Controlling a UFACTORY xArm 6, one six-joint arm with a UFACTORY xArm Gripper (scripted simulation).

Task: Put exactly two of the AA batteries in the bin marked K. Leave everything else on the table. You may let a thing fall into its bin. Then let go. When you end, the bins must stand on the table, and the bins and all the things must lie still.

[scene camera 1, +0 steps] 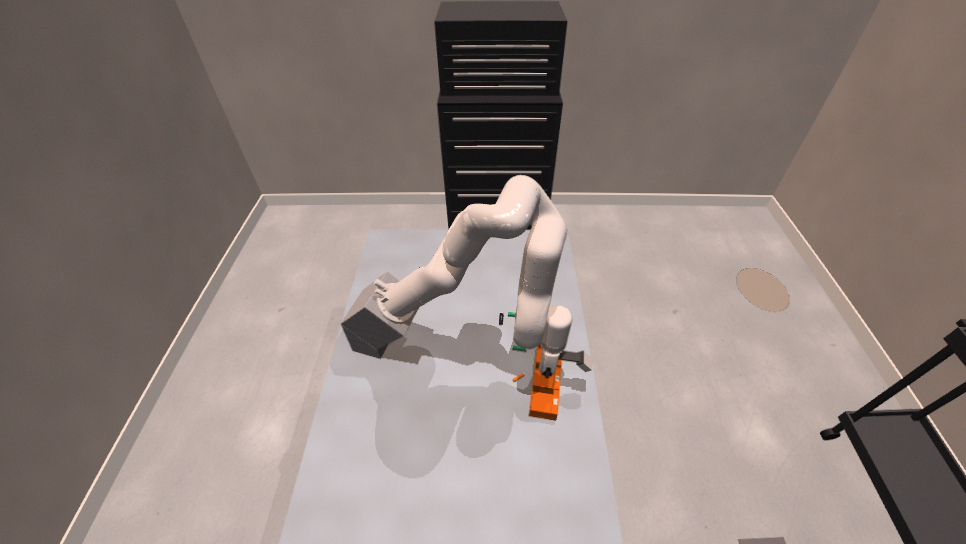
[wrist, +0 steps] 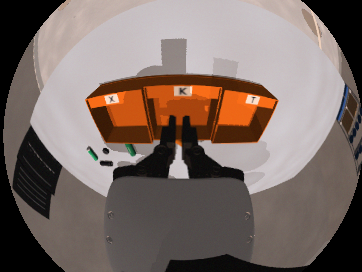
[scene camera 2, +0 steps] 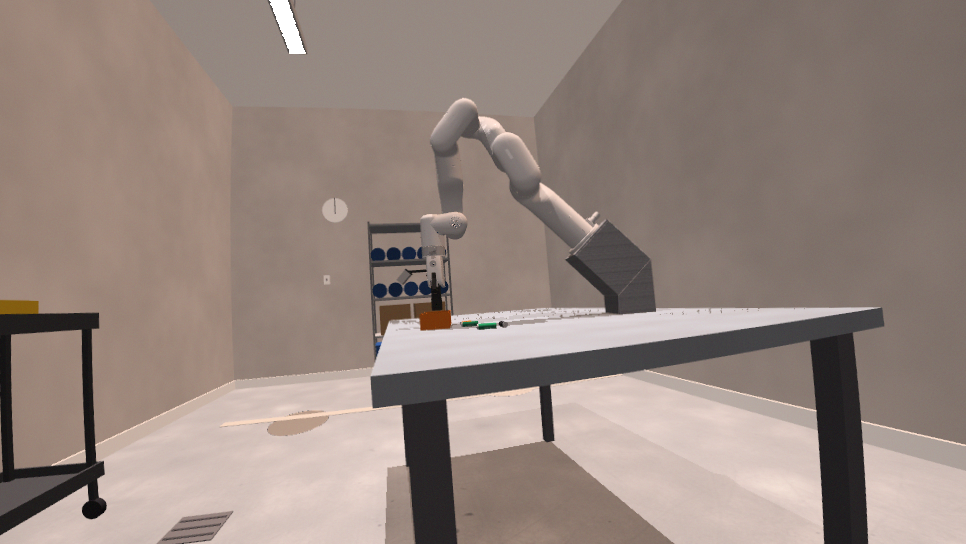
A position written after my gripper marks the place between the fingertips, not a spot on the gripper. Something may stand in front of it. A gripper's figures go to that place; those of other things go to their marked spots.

Labels:
My gripper [scene camera 1: 546, 373]: 138 cm from the lens. An orange bin row [scene camera 1: 542, 399]: 138 cm from the lens.

